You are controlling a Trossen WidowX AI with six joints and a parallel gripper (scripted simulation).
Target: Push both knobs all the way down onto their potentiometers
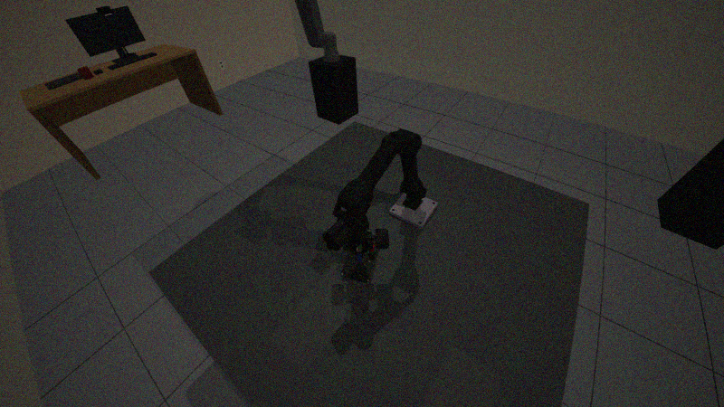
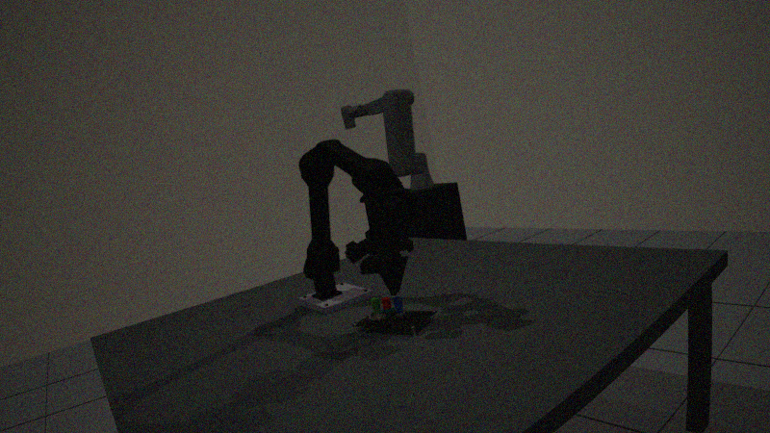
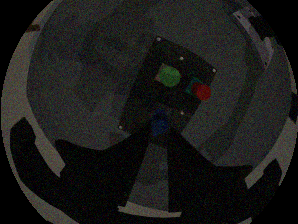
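My gripper tip is now 2 cm above the blue knob. Also, from my gripper tip: green knob (4 cm behind, 3 cm to the right, 3 cm below).
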